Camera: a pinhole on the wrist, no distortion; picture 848 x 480 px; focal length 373.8 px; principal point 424.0 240.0 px. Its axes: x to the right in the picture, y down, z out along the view. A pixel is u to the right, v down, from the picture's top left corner.
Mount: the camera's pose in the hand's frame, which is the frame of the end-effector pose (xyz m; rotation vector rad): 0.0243 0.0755 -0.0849 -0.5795 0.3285 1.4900
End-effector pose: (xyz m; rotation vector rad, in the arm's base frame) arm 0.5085 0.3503 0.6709 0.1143 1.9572 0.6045
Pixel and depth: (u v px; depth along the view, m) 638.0 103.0 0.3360
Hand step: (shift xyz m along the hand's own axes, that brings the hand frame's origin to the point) 0.1117 0.4230 0.1065
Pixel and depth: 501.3 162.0 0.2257
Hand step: 0.0419 0.2394 0.0830
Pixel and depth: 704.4 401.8 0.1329
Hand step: -0.0443 0.2307 -0.0390
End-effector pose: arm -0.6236 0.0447 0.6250 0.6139 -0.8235 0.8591
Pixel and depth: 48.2 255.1 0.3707
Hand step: -0.0706 -0.0324 0.4210
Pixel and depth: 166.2 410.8 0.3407
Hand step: -0.1952 0.0635 0.2988
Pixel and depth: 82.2 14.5 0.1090
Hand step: 0.0664 0.0533 0.0696
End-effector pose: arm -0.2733 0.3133 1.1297 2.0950 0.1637 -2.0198
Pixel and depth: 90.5 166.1 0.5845
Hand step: 0.0169 -0.0369 0.6988
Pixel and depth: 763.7 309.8 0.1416
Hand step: -0.0127 0.2603 -0.0427
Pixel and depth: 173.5 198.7 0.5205
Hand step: -0.0187 0.0711 0.5428
